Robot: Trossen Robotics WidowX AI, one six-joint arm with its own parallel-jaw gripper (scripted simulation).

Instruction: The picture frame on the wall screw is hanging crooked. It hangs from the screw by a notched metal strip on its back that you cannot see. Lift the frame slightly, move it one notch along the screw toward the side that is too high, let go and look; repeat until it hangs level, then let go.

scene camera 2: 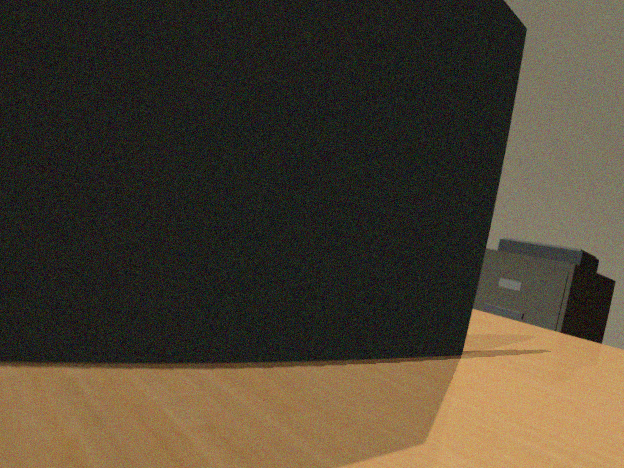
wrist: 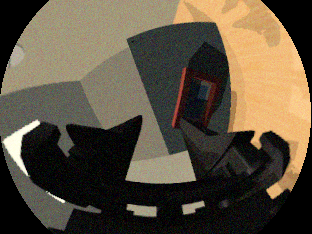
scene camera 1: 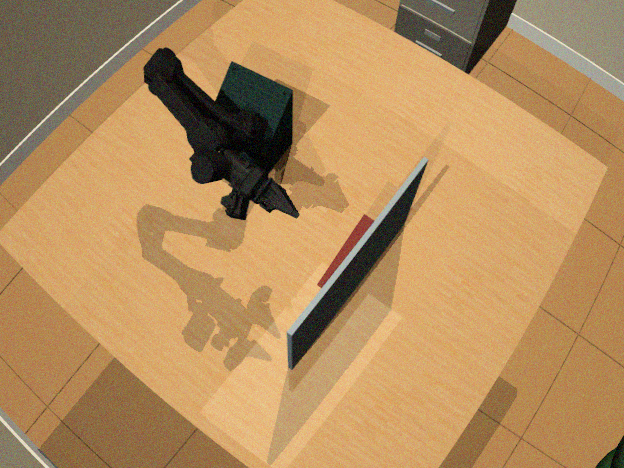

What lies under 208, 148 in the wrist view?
My gripper.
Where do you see a red picture frame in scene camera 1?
364, 224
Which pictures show my gripper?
The wrist view and scene camera 1 only.
